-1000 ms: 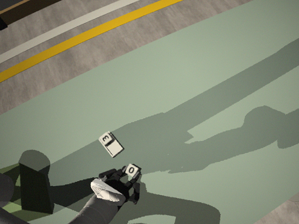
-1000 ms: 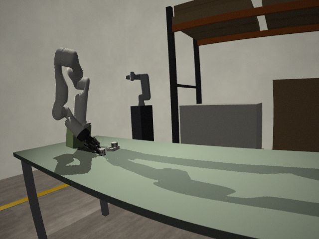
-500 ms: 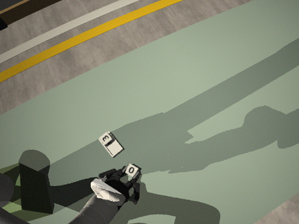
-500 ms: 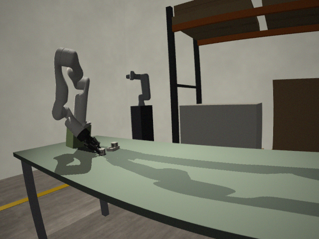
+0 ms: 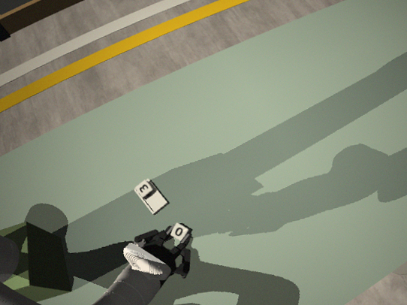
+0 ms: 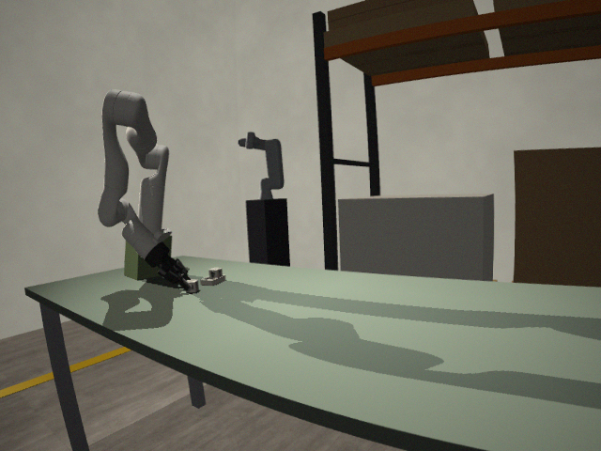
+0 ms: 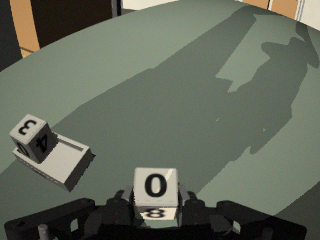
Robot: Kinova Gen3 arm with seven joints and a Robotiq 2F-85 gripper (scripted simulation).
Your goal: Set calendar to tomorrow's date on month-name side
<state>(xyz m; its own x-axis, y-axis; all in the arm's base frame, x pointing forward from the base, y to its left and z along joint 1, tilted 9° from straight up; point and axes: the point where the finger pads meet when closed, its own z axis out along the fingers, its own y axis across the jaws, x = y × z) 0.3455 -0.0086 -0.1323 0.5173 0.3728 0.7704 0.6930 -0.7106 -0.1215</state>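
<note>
Now: the white cube 1 cm ahead of my hand, 1 cm to the left of it and 1 cm below it. From my hand the other things lie so: white tray: 4 cm behind, 11 cm to the left, 1 cm below.
</note>
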